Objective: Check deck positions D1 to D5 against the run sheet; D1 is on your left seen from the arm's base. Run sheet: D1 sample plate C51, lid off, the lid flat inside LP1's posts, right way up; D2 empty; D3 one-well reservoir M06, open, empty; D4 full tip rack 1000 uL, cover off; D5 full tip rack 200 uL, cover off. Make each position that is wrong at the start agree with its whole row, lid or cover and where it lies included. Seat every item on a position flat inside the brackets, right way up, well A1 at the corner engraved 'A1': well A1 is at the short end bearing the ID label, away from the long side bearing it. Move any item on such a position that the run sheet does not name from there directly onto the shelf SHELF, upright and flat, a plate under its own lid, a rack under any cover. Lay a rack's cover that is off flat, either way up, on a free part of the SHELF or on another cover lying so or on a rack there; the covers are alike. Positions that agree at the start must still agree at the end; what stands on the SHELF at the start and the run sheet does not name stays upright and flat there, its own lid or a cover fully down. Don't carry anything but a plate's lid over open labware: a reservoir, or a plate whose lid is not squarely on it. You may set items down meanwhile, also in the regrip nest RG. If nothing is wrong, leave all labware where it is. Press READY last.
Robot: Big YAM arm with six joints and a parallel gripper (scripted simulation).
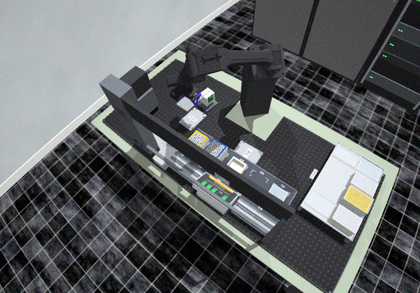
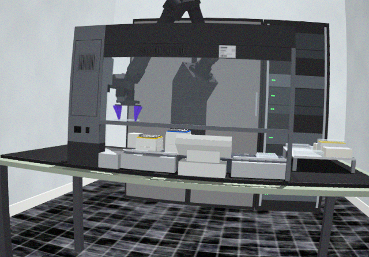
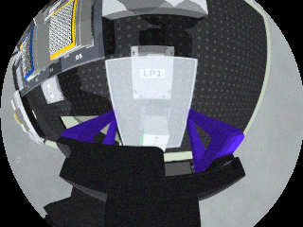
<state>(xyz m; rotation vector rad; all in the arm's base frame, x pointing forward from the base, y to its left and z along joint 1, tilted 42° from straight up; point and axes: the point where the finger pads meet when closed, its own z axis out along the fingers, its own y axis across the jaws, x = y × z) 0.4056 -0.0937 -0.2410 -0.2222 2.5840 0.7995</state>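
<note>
My gripper is now 140 mm past the ready button box, 30 mm to the left of it and 110 mm above it. Also, from my hand: blue-rimmed tip rack: 70 mm ahead, 340 mm to the left, 60 mm below; clear plate lid: right at my hand; yellow-rimmed tip rack: 110 mm ahead, 220 mm to the left, 80 mm below.
</note>
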